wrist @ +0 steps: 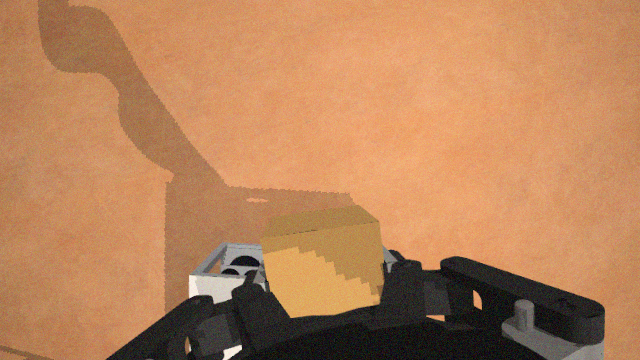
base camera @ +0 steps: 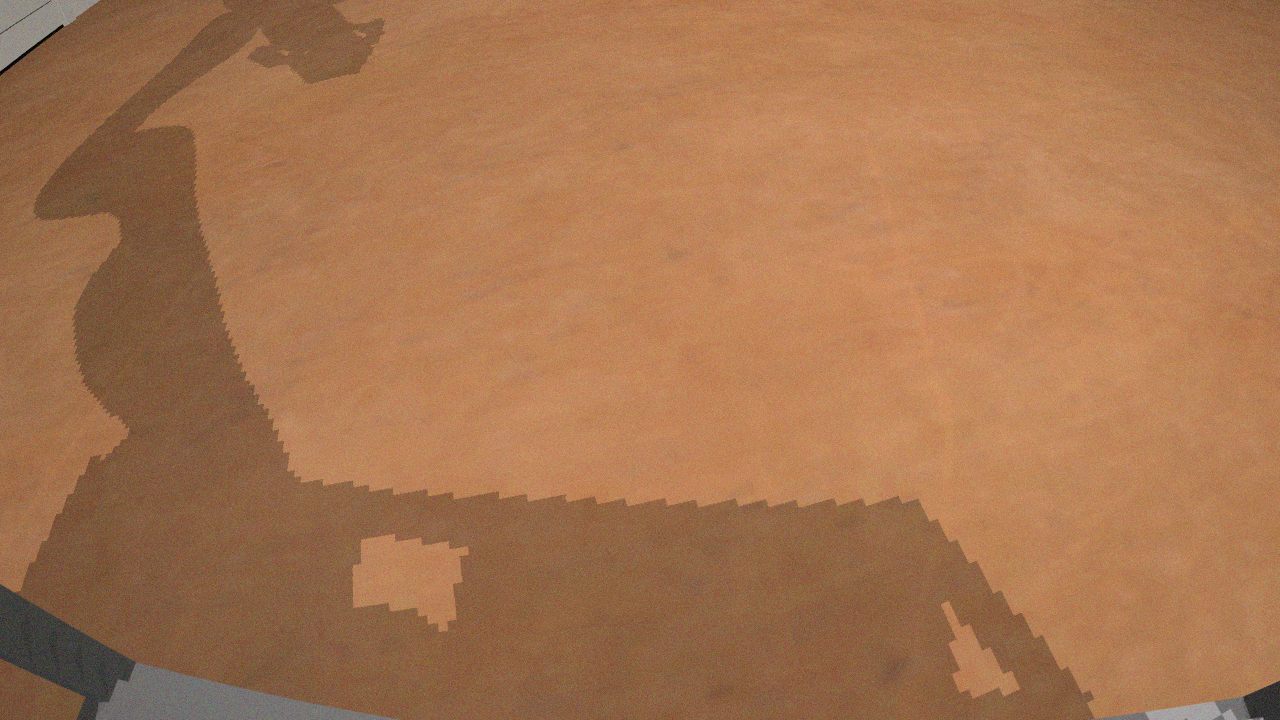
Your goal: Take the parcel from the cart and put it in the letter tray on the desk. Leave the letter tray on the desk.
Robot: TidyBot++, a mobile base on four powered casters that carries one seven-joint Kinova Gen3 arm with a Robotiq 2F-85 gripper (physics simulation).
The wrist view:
gripper: 323,269
tan cardboard parcel: 326,262
